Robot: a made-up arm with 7 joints. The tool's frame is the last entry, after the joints. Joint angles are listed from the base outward.
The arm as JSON. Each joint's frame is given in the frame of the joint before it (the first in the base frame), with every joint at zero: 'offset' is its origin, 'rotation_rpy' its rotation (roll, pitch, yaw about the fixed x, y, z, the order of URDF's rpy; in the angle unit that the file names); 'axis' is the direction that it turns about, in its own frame. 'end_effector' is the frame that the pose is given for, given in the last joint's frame.
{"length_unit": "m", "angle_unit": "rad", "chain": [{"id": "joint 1", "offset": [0.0, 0.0, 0.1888], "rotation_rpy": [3.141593, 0.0, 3.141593], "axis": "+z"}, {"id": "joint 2", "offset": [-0.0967, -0.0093, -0.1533], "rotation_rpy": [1.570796, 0.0, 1.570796], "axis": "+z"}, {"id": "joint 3", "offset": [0.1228, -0.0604, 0.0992], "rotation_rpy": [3.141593, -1.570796, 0.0], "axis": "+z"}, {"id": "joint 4", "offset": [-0.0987, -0.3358, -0.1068], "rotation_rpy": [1.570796, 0.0, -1.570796], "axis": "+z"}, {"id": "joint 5", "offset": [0.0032, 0.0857, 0.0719], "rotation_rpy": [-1.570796, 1.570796, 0.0], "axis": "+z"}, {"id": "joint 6", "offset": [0.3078, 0.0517, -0.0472], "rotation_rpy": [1.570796, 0.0, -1.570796], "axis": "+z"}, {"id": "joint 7", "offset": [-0.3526, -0.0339, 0.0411], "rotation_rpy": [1.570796, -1.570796, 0.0], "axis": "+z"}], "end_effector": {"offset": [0.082, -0.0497, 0.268], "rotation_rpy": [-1.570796, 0.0, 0.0]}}
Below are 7 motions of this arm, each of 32 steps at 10 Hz.
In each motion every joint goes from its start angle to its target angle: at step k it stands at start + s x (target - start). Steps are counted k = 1, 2, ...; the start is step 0. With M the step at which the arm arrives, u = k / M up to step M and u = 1 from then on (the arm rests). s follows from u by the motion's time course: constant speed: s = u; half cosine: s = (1 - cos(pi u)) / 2; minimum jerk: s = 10 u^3 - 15 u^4 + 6 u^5.
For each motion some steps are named. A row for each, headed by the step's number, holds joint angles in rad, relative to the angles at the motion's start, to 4 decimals.
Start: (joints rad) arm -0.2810 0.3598 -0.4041 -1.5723 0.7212 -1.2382 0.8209
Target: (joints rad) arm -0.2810 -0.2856 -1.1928 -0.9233 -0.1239 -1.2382 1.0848
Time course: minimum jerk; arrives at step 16
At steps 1, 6, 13, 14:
1: 0.0000 -0.0014 -0.0017 0.0014 -0.0019 0.0000 0.0006
6: 0.0000 -0.1776 -0.2171 0.1786 -0.2326 0.0000 0.0726
13: 0.0000 -0.6139 -0.7502 0.6173 -0.8039 0.0000 0.2510
14: 0.0000 -0.6350 -0.7760 0.6386 -0.8315 0.0000 0.2597

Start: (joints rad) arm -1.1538 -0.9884 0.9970 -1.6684 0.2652 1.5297 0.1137
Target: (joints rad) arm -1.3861 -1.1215 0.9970 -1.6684 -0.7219 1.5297 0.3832
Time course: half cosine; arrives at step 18
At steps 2, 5, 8, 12, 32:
2: -0.0070 -0.0040 0.0000 0.0000 -0.0298 0.0000 0.0081
5: -0.0415 -0.0238 0.0000 0.0000 -0.1763 0.0000 0.0481
8: -0.0960 -0.0550 0.0000 0.0000 -0.4078 0.0000 0.1114
12: -0.1742 -0.0998 0.0000 0.0000 -0.7403 0.0000 0.2021
32: -0.2323 -0.1331 0.0000 0.0000 -0.9871 0.0000 0.2695

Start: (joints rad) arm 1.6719 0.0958 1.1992 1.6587 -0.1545 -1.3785 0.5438
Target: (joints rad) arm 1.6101 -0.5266 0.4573 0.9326 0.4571 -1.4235 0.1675
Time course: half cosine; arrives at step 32
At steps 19, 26, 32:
19: -0.0399 -0.4015 -0.4786 -0.4684 0.3946 -0.0290 -0.2428
26: -0.0566 -0.5700 -0.6794 -0.6649 0.5601 -0.0412 -0.3446
32: -0.0618 -0.6224 -0.7419 -0.7261 0.6116 -0.0450 -0.3763

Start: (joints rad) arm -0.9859 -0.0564 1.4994 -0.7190 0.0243 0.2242 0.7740
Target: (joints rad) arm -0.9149 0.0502 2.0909 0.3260 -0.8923 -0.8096 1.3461
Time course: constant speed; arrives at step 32
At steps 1, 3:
1: 0.0022 0.0033 0.0185 0.0327 -0.0286 -0.0323 0.0179
3: 0.0067 0.0100 0.0555 0.0980 -0.0859 -0.0969 0.0536

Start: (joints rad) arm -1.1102 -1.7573 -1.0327 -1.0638 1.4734 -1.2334 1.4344
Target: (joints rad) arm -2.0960 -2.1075 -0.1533 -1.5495 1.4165 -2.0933 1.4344
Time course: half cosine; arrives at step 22
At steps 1, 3, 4, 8, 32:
1: -0.0050 -0.0018 0.0045 -0.0025 -0.0003 -0.0044 0.0000
3: -0.0445 -0.0158 0.0397 -0.0219 -0.0026 -0.0389 0.0000
4: -0.0782 -0.0278 0.0698 -0.0386 -0.0045 -0.0683 0.0000
8: -0.2881 -0.1024 0.2570 -0.1420 -0.0166 -0.2513 0.0000
32: -0.9858 -0.3502 0.8794 -0.4857 -0.0569 -0.8599 0.0000

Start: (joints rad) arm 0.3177 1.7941 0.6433 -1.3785 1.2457 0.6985 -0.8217
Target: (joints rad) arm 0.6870 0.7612 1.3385 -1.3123 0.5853 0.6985 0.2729
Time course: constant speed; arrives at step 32
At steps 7, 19, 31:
7: 0.0808 -0.2259 0.1521 0.0145 -0.1445 0.0000 0.2394
19: 0.2193 -0.6133 0.4128 0.0393 -0.3921 0.0000 0.6499
31: 0.3578 -1.0006 0.6735 0.0641 -0.6398 0.0000 1.0604

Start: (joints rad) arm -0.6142 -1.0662 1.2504 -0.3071 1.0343 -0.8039 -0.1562
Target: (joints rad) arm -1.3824 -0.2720 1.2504 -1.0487 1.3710 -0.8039 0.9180
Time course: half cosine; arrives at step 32
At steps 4, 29, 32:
4: -0.0292 0.0302 0.0000 -0.0282 0.0128 0.0000 0.0409
29: -0.7517 0.7771 0.0000 -0.7256 0.3295 0.0000 1.0511
32: -0.7682 0.7942 0.0000 -0.7416 0.3367 0.0000 1.0742

